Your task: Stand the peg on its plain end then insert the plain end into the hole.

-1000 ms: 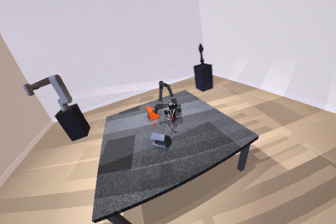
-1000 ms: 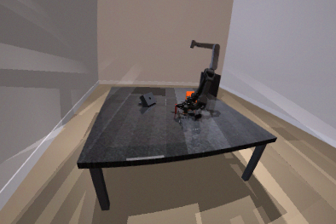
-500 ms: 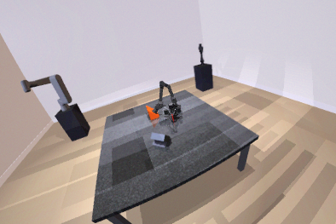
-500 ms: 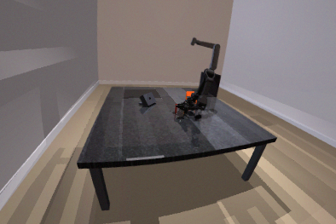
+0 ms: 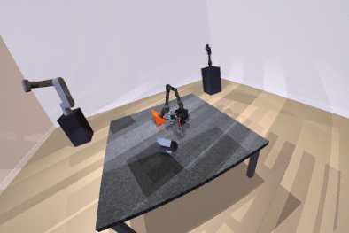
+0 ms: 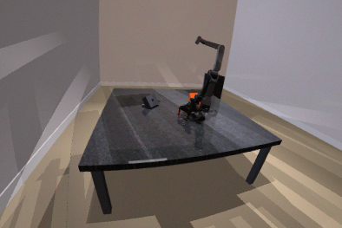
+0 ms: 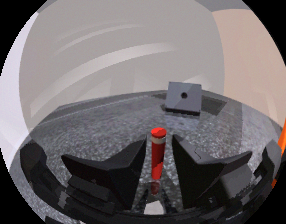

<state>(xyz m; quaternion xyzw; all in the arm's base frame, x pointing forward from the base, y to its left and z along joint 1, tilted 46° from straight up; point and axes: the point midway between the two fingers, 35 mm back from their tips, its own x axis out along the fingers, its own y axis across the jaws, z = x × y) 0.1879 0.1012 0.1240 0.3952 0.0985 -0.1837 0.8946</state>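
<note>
My gripper tip is now 10 mm above the red peg. Also, from my gripper tip: sloped panel: 210 mm to the right, 210 mm ahead, 30 mm below.
</note>
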